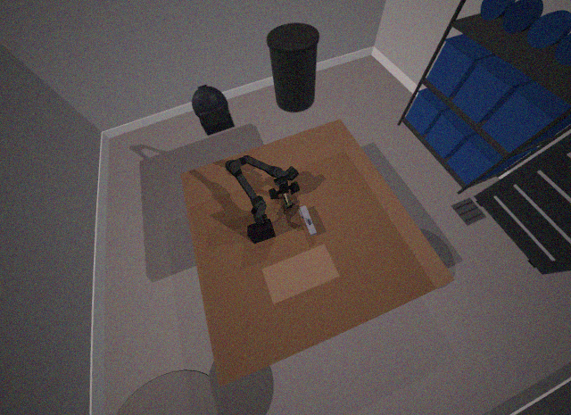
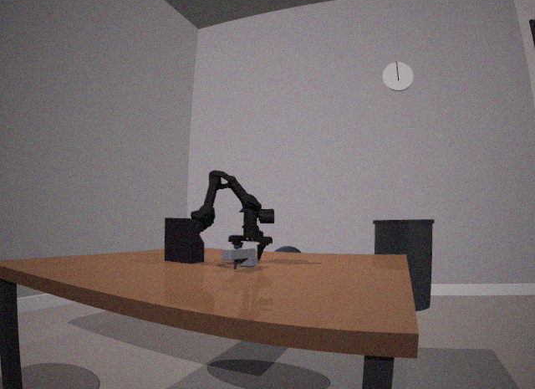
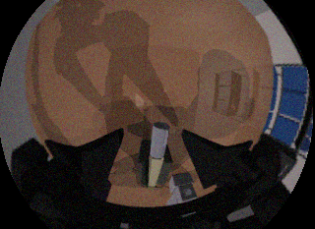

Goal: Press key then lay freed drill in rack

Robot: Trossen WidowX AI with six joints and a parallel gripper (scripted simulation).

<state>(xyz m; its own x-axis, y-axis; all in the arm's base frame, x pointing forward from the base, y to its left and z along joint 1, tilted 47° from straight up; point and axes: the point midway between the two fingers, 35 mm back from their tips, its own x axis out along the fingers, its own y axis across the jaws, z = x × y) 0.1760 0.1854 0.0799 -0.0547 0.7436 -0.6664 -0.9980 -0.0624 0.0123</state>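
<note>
The drill lies 40 mm to the right of my gripper tip and 40 mm above it. From my gripper tip the other things lie so: thin dark pin (80 mm ahead, 240 mm to the right, 50 mm above); greenish rack (50 mm to the right, 10 mm above); light grey block (80 mm ahead, 220 mm to the right, 40 mm above).
</note>
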